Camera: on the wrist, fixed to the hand. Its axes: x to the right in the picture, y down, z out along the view.
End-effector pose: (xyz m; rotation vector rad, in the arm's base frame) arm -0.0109 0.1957 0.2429 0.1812 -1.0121 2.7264
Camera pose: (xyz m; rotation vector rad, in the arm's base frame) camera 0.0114 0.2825 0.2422 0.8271 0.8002 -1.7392
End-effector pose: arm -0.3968 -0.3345 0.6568 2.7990 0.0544 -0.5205
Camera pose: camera -0.3900 -0.2518 0.6906 1.9114 -1.6594 0.3250
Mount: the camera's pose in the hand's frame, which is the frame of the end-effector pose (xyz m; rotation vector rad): -0.0071 -0.0691 -0.0566 -0.1496 0.3366 1.5313
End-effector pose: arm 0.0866 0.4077 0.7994 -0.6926 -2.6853 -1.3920
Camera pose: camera 0.0557 0.3262 0.7785 -1.7072 -1.0530 -0.9822
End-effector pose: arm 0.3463 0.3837 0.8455 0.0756 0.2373 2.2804
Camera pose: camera 0.3946 0.4146 0.7767 0.2043 -0.1223 -2.4226
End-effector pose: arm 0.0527 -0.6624 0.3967 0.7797 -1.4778 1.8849
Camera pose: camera 0.1057 -0.5949 0.4223 0.8675 1.7007 -2.0476
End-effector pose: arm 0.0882 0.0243 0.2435 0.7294 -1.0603 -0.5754
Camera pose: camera 0.1323 -0.0001 0.1694 -0.2354 -0.9419 0.7594
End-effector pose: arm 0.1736 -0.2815 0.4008 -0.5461 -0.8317 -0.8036
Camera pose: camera 0.1398 -0.3589 0.3710 -0.9307 0.1015 0.4681
